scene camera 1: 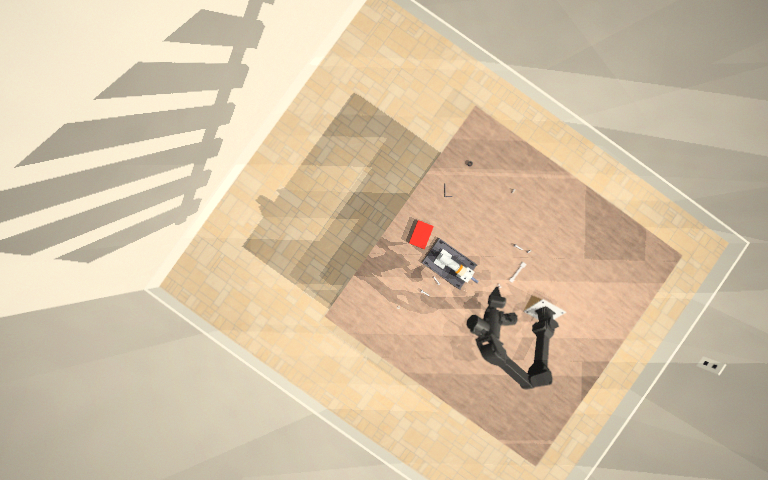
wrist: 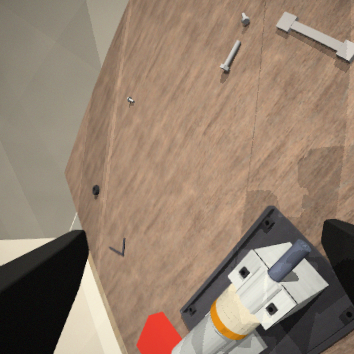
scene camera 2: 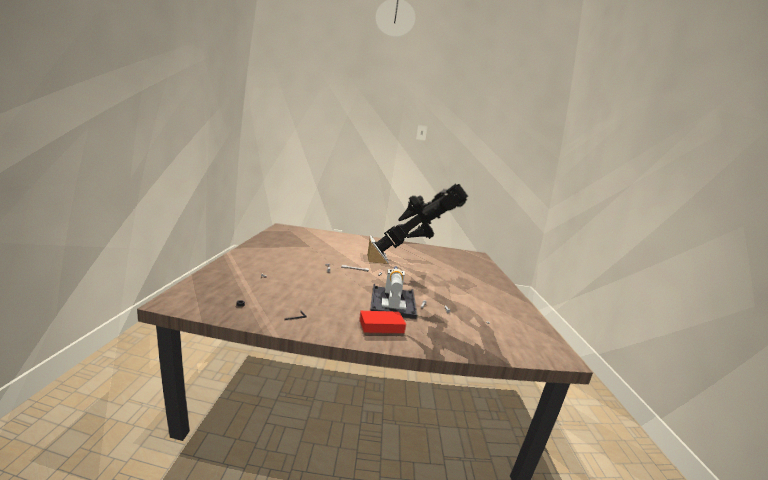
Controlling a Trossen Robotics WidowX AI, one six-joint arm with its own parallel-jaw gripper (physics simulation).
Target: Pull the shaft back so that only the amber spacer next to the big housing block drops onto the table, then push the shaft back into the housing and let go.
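Where they show: gripper, fingertip midpoint: (scene camera 1: 495, 292) (wrist: 205, 236) (scene camera 2: 402, 228); arm's base, link origin: (scene camera 1: 545, 311) (scene camera 2: 379, 247).
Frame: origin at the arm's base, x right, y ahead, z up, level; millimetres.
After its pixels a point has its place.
Note:
A dark base plate (scene camera 1: 440, 244) (scene camera 2: 376, 297) (wrist: 325, 321) carries the big grey-white housing (scene camera 1: 443, 259) (scene camera 2: 394, 286) @[x -56, y 471, z 11 mm] (wrist: 196, 342) and a white end bracket (wrist: 300, 300) @[x -103, y 397, z 16 mm]. The blue shaft (scene camera 1: 475, 280) @[x -74, y 372, z 30 mm] (wrist: 290, 261) @[x -77, y 373, z 30 mm] sticks out of the bracket's outer side. The amber spacer (scene camera 1: 459, 268) @[x -73, y 470, z 44 mm] (scene camera 2: 395, 272) @[x -65, y 467, z 41 mm] (wrist: 220, 326) @[x -79, y 465, z 45 mm] sits against the housing, and a cream spacer (wrist: 235, 306) @[x -75, y 437, z 44 mm] lies between it and the bracket. My gripper (scene camera 1: 504, 303) @[x -79, y 324, z 169 mm] (scene camera 2: 406, 225) @[x -79, y 324, z 169 mm] (wrist: 205, 236) @[x -79, y 324, z 169 mm] is open and empty, raised above the table and apart from the shaft end. The shaft inside the parts is hidden.
A red block (scene camera 1: 420, 234) @[x -42, y 701, z -26 mm] (scene camera 2: 382, 322) @[x -39, y 730, z -26 mm] (wrist: 158, 336) @[x -12, y 670, z -26 mm] lies beyond the housing end. A pale bar (scene camera 1: 517, 271) @[x 91, y 198, z -52 mm] (scene camera 2: 355, 268) @[x 87, y 197, z -54 mm] (wrist: 317, 36) @[x 81, y 196, z -51 mm], a bolt (wrist: 231, 56) @[x 188, y 264, z -50 mm], a black nut (scene camera 1: 468, 163) @[x 388, y 708, z -49 mm] (scene camera 2: 240, 303) @[x 388, y 711, z -46 mm] (wrist: 95, 190) @[x 382, y 695, z -46 mm] and a hex key (scene camera 2: 296, 317) @[x 209, y 726, z -53 mm] lie around.

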